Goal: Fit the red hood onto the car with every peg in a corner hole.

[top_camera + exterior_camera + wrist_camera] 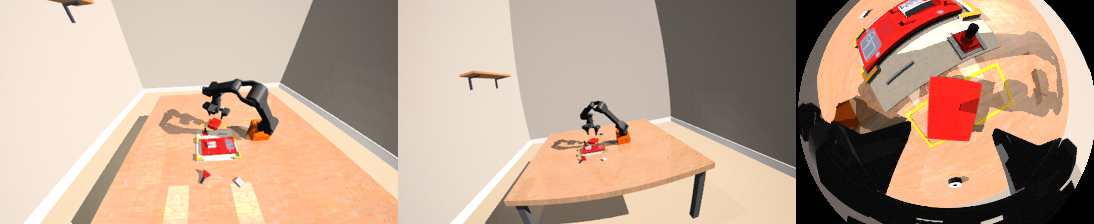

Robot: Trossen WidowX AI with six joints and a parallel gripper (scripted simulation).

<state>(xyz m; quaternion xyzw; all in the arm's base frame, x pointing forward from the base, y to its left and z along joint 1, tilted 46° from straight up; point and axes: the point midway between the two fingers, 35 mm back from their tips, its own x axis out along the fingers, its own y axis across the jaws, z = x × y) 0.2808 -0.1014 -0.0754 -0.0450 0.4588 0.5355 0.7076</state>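
Now: gripper tip 50 mm above the red hood. Round my gripper tip: cream jig 190 mm to the left, 60 mm below, 20 mm ahead; then white block 400 mm to the left, 70 mm below, 60 mm behind.
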